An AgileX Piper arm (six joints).
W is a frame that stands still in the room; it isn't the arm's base.
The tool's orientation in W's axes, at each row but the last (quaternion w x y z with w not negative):
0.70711, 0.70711, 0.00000, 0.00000
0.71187, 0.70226, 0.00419, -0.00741
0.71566, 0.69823, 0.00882, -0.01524
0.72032, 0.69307, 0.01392, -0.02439
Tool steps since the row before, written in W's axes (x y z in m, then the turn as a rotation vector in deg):
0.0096, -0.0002, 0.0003, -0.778, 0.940, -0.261
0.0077, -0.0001, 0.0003, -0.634, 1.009, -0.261
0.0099, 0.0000, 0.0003, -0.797, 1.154, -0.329
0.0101, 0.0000, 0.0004, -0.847, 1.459, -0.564
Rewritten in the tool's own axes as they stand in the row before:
0.0096, 0.0003, 0.0002, -0.778, -0.261, -0.940
0.0077, 0.0004, 0.0001, -0.634, -0.258, -1.010
0.0099, 0.0006, -0.0001, -0.796, -0.328, -1.155
0.0101, 0.0009, -0.0001, -0.838, -0.553, -1.468

